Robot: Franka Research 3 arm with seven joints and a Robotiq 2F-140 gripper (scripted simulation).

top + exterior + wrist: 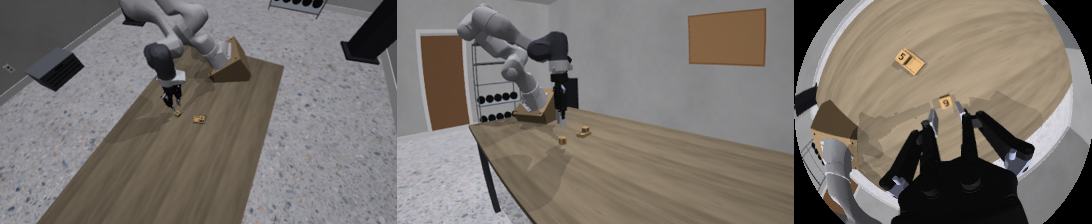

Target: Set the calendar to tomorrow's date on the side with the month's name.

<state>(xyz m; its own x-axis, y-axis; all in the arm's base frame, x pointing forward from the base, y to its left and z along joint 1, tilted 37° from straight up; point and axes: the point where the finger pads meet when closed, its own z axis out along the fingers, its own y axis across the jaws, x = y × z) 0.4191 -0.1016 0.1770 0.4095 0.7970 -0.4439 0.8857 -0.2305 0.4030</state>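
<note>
The cube is 11 cm below my hand. The rest, counted from my hand: tray: 15 cm to the left, 11 cm below.
</note>
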